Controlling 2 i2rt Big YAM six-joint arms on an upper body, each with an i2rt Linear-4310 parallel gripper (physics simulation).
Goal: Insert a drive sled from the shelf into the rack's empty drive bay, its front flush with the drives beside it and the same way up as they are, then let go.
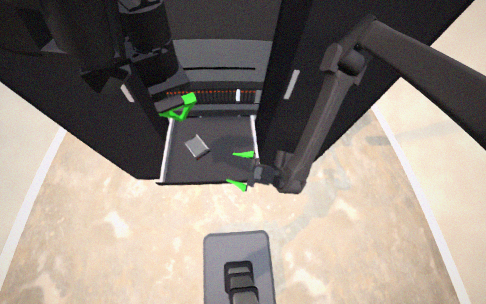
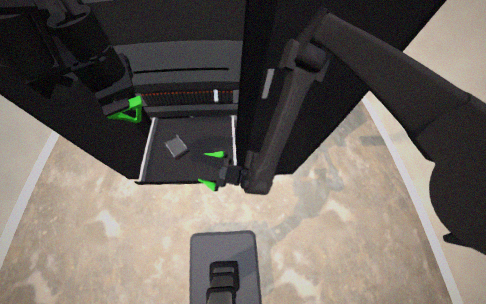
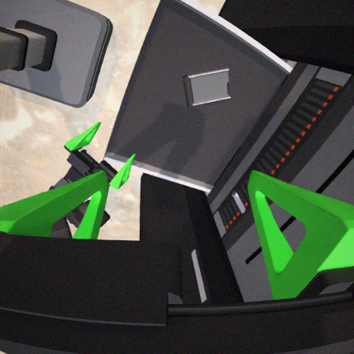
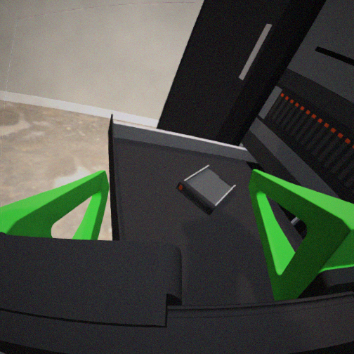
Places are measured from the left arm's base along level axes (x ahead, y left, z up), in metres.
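Pixels of known places: left gripper, fingertip midpoint: [image 1: 174,103] [image 2: 133,106]; right gripper, fingertip midpoint: [image 1: 229,166] [image 2: 201,166].
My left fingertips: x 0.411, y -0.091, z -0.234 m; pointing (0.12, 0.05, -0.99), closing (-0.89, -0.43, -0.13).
Behind a point stands the place of what it marks.
A drive sled [image 1: 197,146] @(y -0.062, x 0.549, z -0.664 m) [image 2: 176,146] @(y -0.057, x 0.549, z -0.665 m) [image 3: 209,87] [image 4: 207,186] with a grey top and a dark front end lies flat and turned on the dark pull-out shelf [image 1: 185,172] @(y -0.012, x 0.417, z -0.672 m) [image 2: 162,172] @(y -0.002, x 0.415, z -0.672 m) [image 3: 160,65] [image 4: 145,215]. Behind it is the row of upright drives [image 1: 215,96] @(y -0.159, x 0.717, z -0.498 m) [image 2: 185,97] @(y -0.122, x 0.716, z -0.498 m) [image 3: 300,117] [image 4: 320,127] with orange marks. A pale strip [image 1: 238,95] @(y -0.271, x 0.766, z -0.538 m) [image 2: 216,95] @(y -0.264, x 0.768, z -0.538 m) [image 3: 239,202] interrupts the row; I cannot tell if it is the empty bay. My left gripper [image 1: 181,108] @(y -0.091, x 0.411, z -0.234 m) [image 2: 129,110] @(y -0.091, x 0.411, z -0.234 m) [image 3: 177,178] is open, high at the shelf's left. My right gripper [image 1: 230,168] @(y -0.214, x 0.373, z -0.516 m) [image 2: 202,167] @(y -0.214, x 0.373, z -0.516 m) [image 3: 116,138] [image 4: 178,177] is open above the shelf's right front, apart from the sled.
Black rack sides with pale handles [image 1: 292,84] @(y -0.494, x 0.697, z -0.403 m) [image 2: 268,83] @(y -0.493, x 0.697, z -0.402 m) [image 3: 198,275] [image 4: 255,52] flank the shelf. The shelf has pale raised side rails [image 1: 167,150] @(y 0.079, x 0.521, z -0.646 m) [image 2: 147,150] @(y 0.080, x 0.519, z -0.642 m). A grey block [image 1: 217,260] @(y -0.103, x -0.046, z -1.329 m) [image 2: 200,260] @(y -0.079, x -0.050, z -1.329 m) [image 3: 85,60] with a dark recess stands in front of the rack.
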